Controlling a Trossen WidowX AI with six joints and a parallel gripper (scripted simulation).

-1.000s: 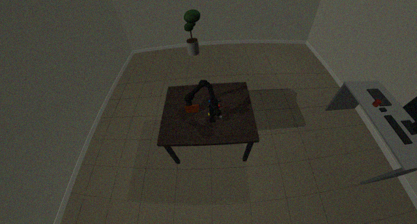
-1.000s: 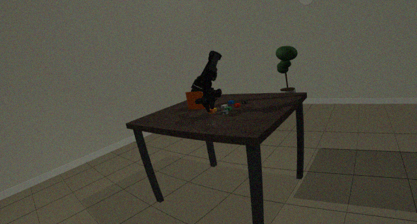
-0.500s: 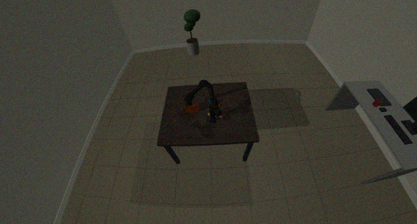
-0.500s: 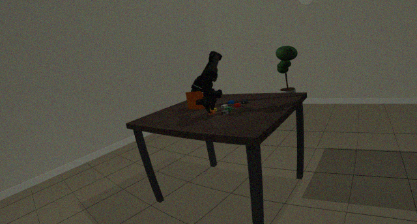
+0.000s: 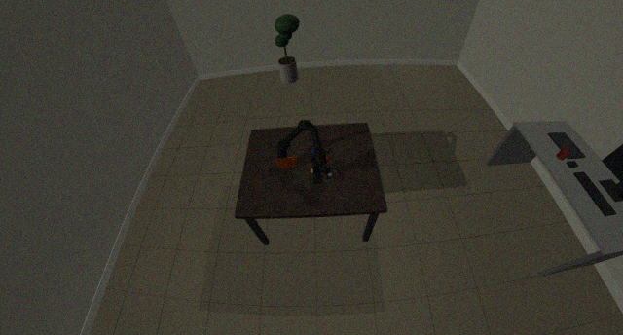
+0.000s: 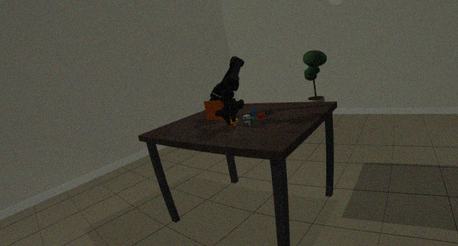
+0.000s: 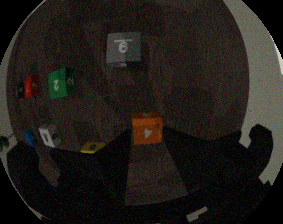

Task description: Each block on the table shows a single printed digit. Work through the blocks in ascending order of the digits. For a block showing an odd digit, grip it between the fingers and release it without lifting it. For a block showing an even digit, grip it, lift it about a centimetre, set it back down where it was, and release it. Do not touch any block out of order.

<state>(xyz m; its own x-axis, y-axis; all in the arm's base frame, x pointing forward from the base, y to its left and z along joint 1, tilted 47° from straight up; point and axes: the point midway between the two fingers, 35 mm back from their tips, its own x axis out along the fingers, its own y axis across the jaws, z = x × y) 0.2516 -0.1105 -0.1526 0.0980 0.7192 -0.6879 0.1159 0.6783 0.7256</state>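
Now: the orange block right at my gripper tip. From my gripper tip the other things lie so: green block (9 cm to the left, 8 cm ahead); yellow block (8 cm to the left, 3 cm behind); grey block (9 cm ahead, 1 cm to the left).
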